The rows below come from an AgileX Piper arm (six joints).
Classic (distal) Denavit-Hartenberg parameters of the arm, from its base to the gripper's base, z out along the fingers. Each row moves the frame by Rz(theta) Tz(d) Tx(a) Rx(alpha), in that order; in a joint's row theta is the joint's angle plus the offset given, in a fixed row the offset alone. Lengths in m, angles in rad.
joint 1: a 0  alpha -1.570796  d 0.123  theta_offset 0
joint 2: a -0.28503  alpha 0  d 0  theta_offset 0.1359
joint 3: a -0.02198  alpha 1.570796  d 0  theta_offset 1.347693
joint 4: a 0  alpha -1.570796  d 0.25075  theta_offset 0
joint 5: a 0  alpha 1.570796  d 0  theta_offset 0
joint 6: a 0  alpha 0  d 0.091  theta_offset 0
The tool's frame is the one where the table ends.
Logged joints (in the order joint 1, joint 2, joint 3, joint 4, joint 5, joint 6), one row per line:
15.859, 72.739, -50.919, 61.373, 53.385, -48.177
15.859, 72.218, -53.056, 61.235, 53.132, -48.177
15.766, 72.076, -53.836, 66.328, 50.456, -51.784
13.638, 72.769, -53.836, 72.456, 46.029, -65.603
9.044, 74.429, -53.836, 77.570, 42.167, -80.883
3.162, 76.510, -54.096, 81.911, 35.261, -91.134
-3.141, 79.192, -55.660, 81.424, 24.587, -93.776
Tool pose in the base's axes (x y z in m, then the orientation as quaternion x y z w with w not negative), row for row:
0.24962, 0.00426, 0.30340, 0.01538, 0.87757, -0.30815, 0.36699
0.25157, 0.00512, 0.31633, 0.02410, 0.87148, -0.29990, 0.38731
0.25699, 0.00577, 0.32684, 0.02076, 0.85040, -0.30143, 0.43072
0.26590, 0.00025, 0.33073, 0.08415, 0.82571, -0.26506, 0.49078
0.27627, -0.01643, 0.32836, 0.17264, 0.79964, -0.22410, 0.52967
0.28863, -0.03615, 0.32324, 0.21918, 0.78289, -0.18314, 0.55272
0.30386, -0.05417, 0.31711, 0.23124, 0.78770, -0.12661, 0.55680
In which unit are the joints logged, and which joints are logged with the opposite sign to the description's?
The joints are logged in degrees. Opposite sign: joint 4, joint 6.
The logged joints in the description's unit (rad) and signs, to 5 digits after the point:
0.27679, 1.26954, -0.88870, -1.07116, 0.93174, 0.84085
0.27679, 1.26044, -0.92600, -1.06875, 0.92733, 0.84085
0.27517, 1.25796, -0.93962, -1.15764, 0.88062, 0.90380
0.23803, 1.27006, -0.93962, -1.26460, 0.80336, 1.14499
0.15785, 1.29903, -0.93962, -1.35385, 0.73595, 1.41167
0.05519, 1.33535, -0.94415, -1.42962, 0.61542, 1.59059
-0.05482, 1.38216, -0.97145, -1.42112, 0.42912, 1.63670

